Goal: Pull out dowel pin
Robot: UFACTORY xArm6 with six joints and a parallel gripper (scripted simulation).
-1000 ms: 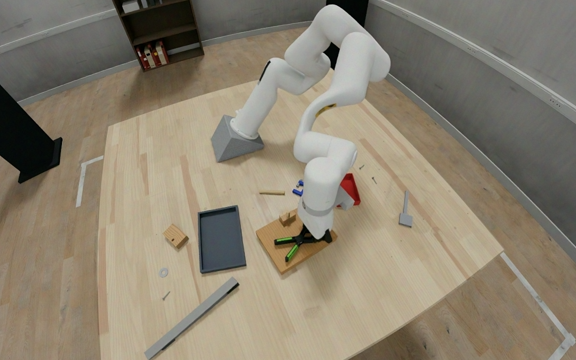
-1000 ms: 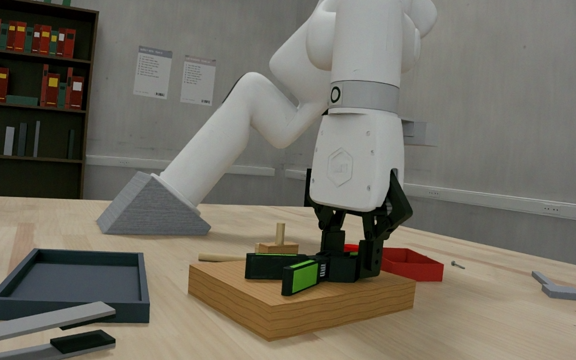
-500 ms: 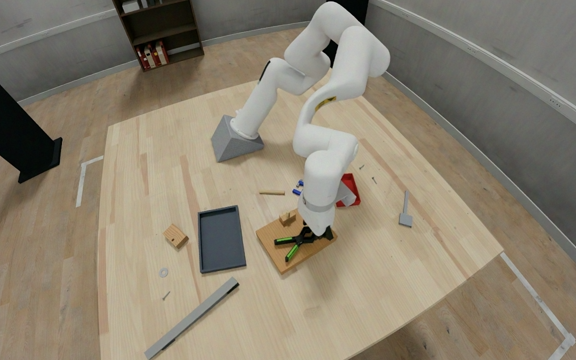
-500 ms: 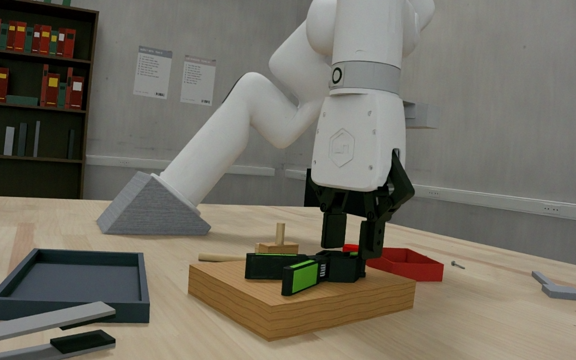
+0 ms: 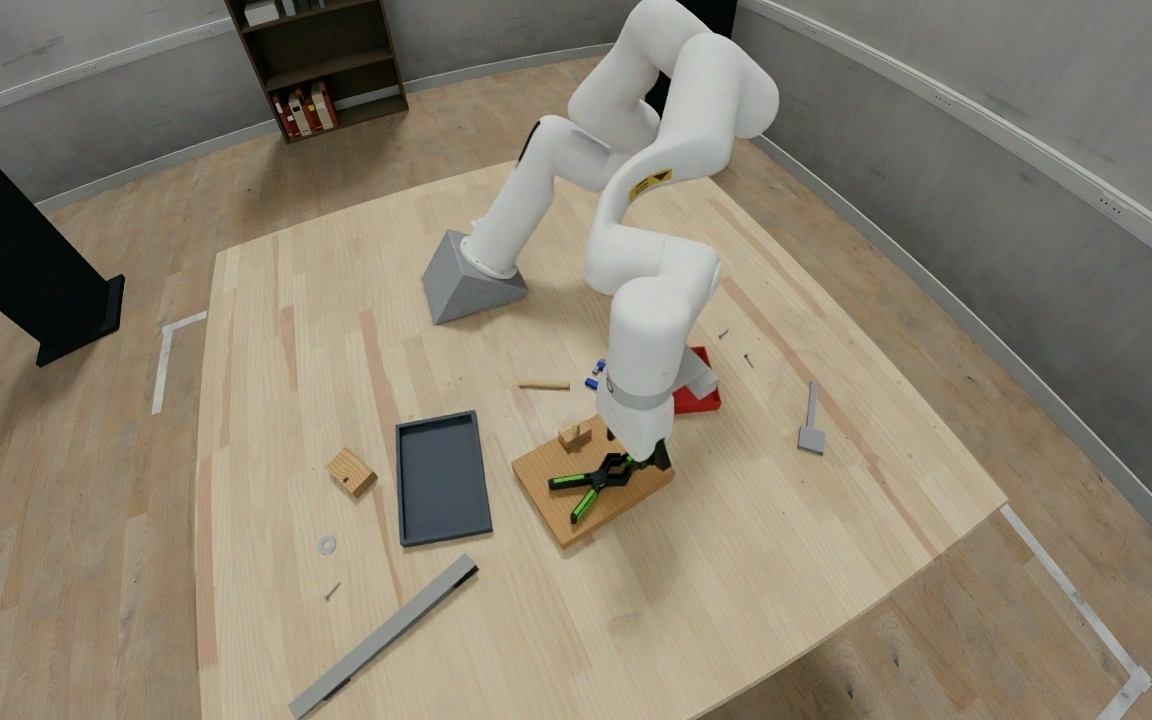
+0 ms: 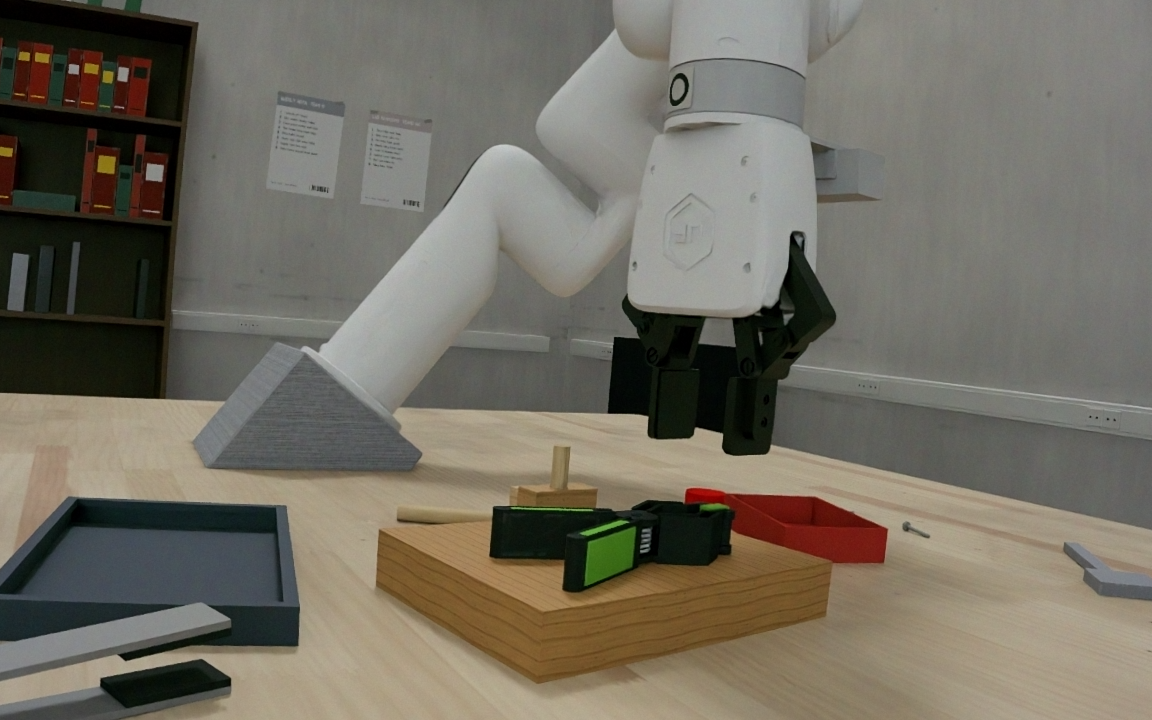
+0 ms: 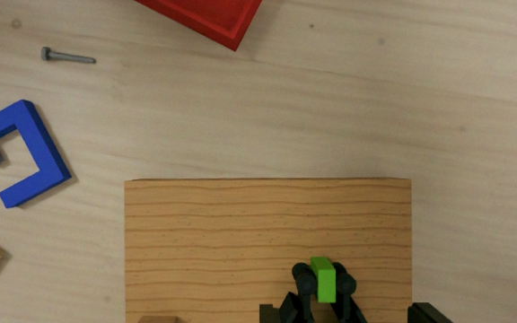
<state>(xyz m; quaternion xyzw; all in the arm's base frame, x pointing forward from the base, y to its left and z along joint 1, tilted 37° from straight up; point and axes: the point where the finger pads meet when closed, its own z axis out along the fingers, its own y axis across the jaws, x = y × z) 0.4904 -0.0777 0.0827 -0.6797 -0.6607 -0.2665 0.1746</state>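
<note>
My hand is 8 cm above the bench board, 4 cm to the left of it and 3 cm past it. Round my hand: dowel pin (8 cm behind, 5 cm below, 4 cm to the right); blue l-shaped piece (18 cm behind, 10 cm below, 7 cm to the left); small wooden block (8 cm behind, 7 cm below, 4 cm to the right).
</note>
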